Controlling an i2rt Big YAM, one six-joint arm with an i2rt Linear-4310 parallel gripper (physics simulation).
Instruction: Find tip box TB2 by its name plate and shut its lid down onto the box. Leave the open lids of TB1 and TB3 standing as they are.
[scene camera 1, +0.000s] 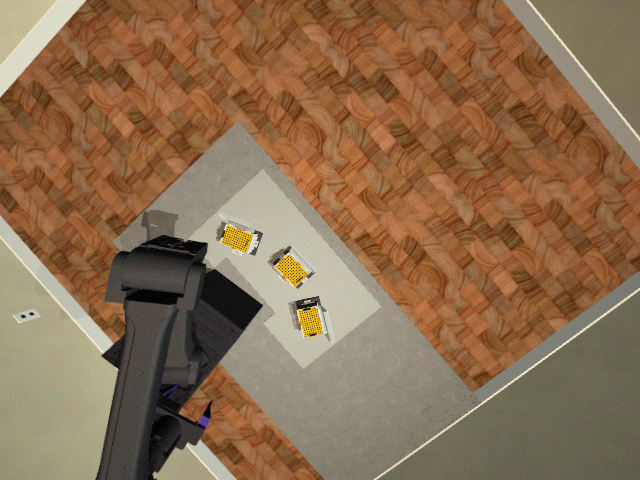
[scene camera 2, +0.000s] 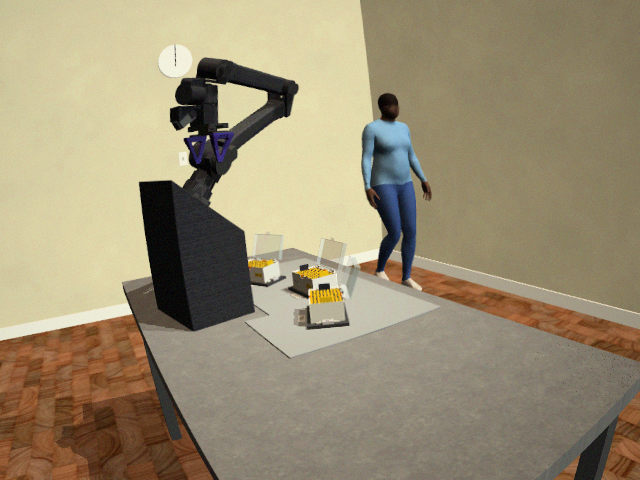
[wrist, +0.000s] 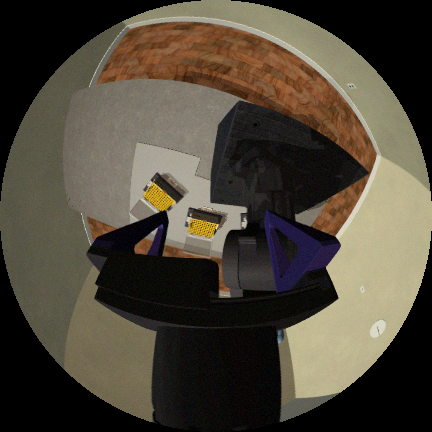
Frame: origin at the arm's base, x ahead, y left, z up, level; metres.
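Seen in the pictures: gripper, fingertip midpoint: (scene camera 1: 194, 393) (scene camera 2: 208, 162) (wrist: 215, 215); arm's base at its link origin: (scene camera 2: 191, 202) (wrist: 267, 175).
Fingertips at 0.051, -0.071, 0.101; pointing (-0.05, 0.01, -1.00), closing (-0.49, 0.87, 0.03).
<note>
Offsets run from my fingertips to a thing's top centre, as dx, dy, dz. "spot": to the spot under its first point. Level surfaces: height alone.
Three white tip boxes with yellow tips stand on a pale mat, each with its clear lid open; their name plates cannot be read, so I cannot tell which is TB2. One box {+0.164, +0.330, -0.360} (scene camera 1: 237, 239) (scene camera 2: 263, 271) has its lid {+0.227, +0.377, -0.273} (scene camera 1: 239, 222) (scene camera 2: 268, 246) upright. The middle box {+0.296, +0.110, -0.352} (scene camera 1: 291, 269) (scene camera 2: 314, 276) (wrist: 202, 228) has its lid {spot: +0.366, +0.132, -0.323} (scene camera 2: 331, 253) (wrist: 198, 246) raised. The third box {+0.245, -0.111, -0.352} (scene camera 1: 310, 321) (scene camera 2: 326, 308) (wrist: 159, 197) has its lid {+0.309, -0.133, -0.273} (scene camera 1: 328, 326) (scene camera 2: 352, 279) tilted outward. My gripper (scene camera 1: 186, 405) (scene camera 2: 210, 162) (wrist: 215, 215) is open and empty, high above and away from the boxes.
A tall black slope-topped block (scene camera 1: 232, 299) (scene camera 2: 217, 268) (wrist: 285, 160) stands beside the pale mat {dz -0.426} (scene camera 1: 351, 294) (scene camera 2: 294, 346) (wrist: 150, 157) on the grey table {dz -0.429} (scene camera 1: 382, 392) (scene camera 2: 387, 403) (wrist: 125, 115). A person (scene camera 2: 392, 155) stands beyond the table.
</note>
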